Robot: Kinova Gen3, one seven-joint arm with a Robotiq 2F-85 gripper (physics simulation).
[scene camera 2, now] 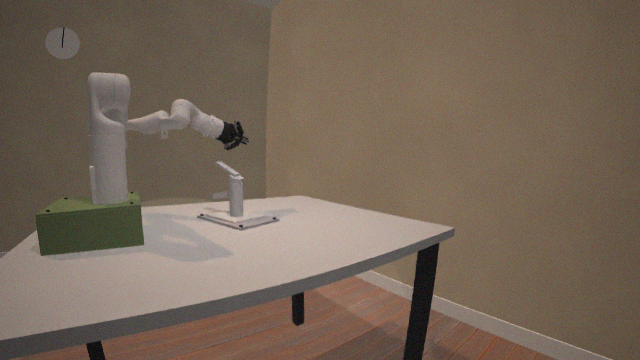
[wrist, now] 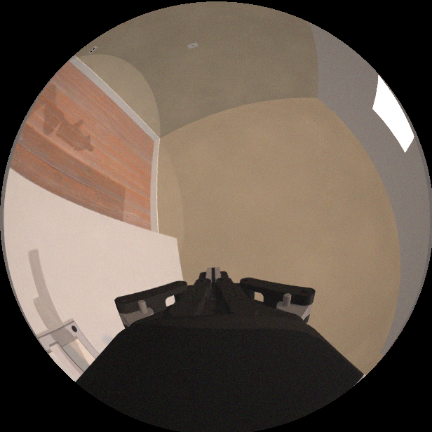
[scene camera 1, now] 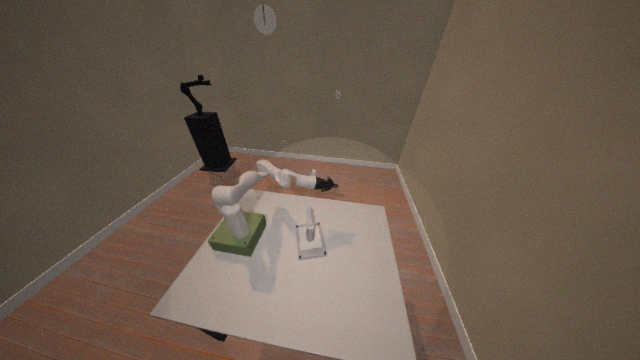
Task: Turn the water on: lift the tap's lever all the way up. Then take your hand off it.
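Pixels of known places: gripper, between the fingertips: (scene camera 2: 247, 141) (scene camera 1: 338, 186); arm's base, origin of its link: (scene camera 2: 111, 201) (scene camera 1: 241, 231).
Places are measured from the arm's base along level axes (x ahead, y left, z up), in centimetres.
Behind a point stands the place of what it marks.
The white tap (scene camera 1: 310, 233) @(z -0.1, x 40.1, y 3.0 cm) (scene camera 2: 236, 197) @(z -2.1, x 38.7, y 3.1 cm) stands upright on its pale base plate (scene camera 1: 311, 253) @(z -9.3, x 41.6, y -4.1 cm) (scene camera 2: 260, 223) @(z -9.4, x 42.6, y -6.1 cm). Its lever (scene camera 1: 310, 215) @(z 7.4, x 39.2, y 10.2 cm) (scene camera 2: 227, 168) @(z 7.2, x 38.1, y 9.1 cm) is tilted up, its free end higher than the top of the tap body, and its spout (scene camera 2: 220, 195) @(z -2.3, x 36.4, y 11.9 cm) points the same way below it. Part of the base plate (wrist: 83, 341) shows at the lower left in the wrist view. My gripper (scene camera 1: 336, 186) @(z 17.3, x 54.6, y 27.2 cm) (scene camera 2: 245, 141) @(z 17.3, x 54.6, y 27.2 cm) (wrist: 213, 275) is shut and empty. It hangs in the air above the lever, with a visible gap between them, and does not touch the tap.
The arm's green base block (scene camera 1: 230, 245) @(z -1.4, x -2.8, y -8.7 cm) (scene camera 2: 92, 232) @(z -5.7, x -4.8, y -8.8 cm) stands on the white table (scene camera 1: 350, 300) @(z -10.0, x 63.2, y -25.8 cm) (scene camera 2: 320, 240) @(z -10.0, x 47.6, y -28.7 cm), left of the tap. The arm reaches over the table toward the back. A black pedestal (scene camera 1: 210, 142) with a small black arm stands on the floor behind.
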